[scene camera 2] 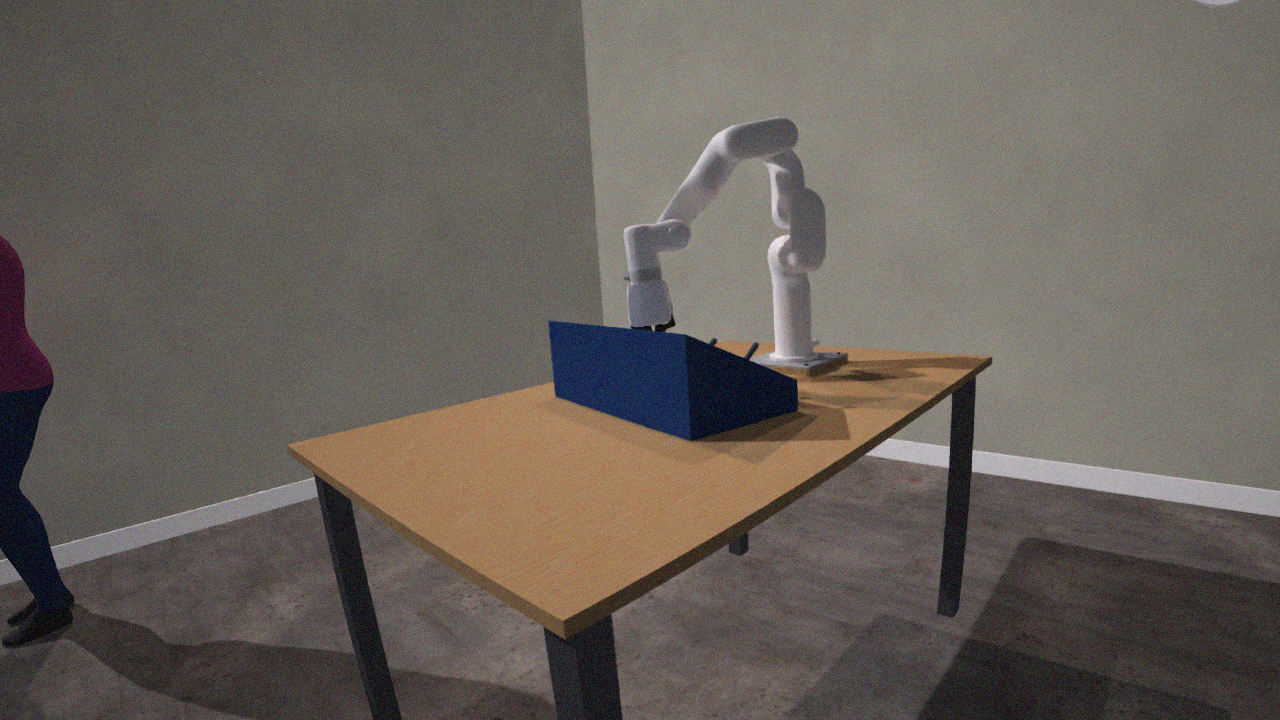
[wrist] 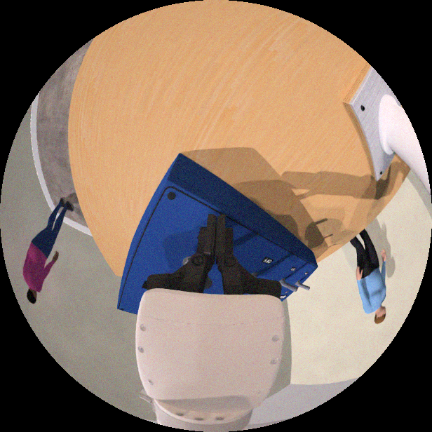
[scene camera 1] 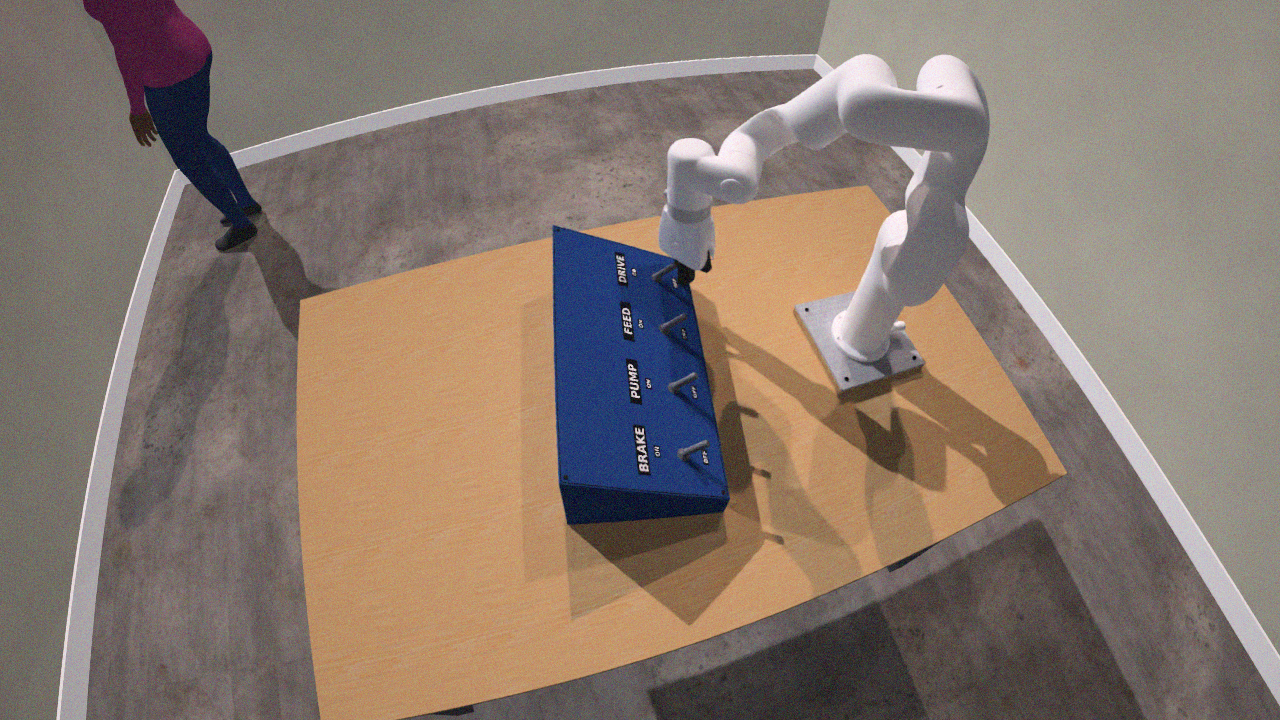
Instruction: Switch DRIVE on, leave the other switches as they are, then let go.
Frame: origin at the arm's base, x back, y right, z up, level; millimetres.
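Where they show: gripper, fingertip midpoint: (scene camera 1: 685, 281); arm's base at its link origin: (scene camera 2: 794, 357) (scene camera 1: 860, 336).
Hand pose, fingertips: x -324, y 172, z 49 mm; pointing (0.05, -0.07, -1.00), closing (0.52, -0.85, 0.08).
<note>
Things, the pixels of their top centre, and the offset from my fingertips. Level surfaces: height alone.
- DRIVE lever at its top centre: (scene camera 1: 666, 263) dz +59, dx -43, dy +0 mm
- FEED lever at its top centre: (scene camera 1: 676, 315) dz +59, dx -62, dy -119 mm
- PUMP lever at its top centre: (scene camera 1: 686, 374) dz +59, dx -82, dy -237 mm
- BRAKE lever at its top centre: (scene camera 1: 697, 442) (scene camera 2: 750, 343) dz +59, dx -102, dy -355 mm
- wooden table at its surface level: dz -70 mm
The blue sloped switch box (scene camera 1: 590, 376) (scene camera 2: 617, 376) (wrist: 150, 250) stands on the table. In scene camera 1, the DRIVE lever (scene camera 1: 662, 274) at the box's far end leans toward its OFF label. The FEED lever (scene camera 1: 673, 324), PUMP lever (scene camera 1: 682, 383) and BRAKE lever (scene camera 1: 692, 450) lean to OFF too. My gripper (scene camera 1: 687, 275) (wrist: 216, 222) is shut and empty. Its black fingertips are low over the box's lower edge, on the OFF side of the DRIVE lever, close to its tip. Contact cannot be told. In the wrist view the fingers hide most of that lever; in scene camera 2 the box hides the fingertips.
The wooden table (scene camera 1: 402, 447) (scene camera 2: 501, 483) (wrist: 175, 90) carries the box and my arm's grey base plate (scene camera 1: 819, 318) (wrist: 366, 120). The FEED lever is the nearest neighbour of DRIVE. A person in magenta (scene camera 1: 170, 53) (scene camera 2: 17, 358) (wrist: 36, 265) and one in light blue (wrist: 371, 295) stand beyond the table.
</note>
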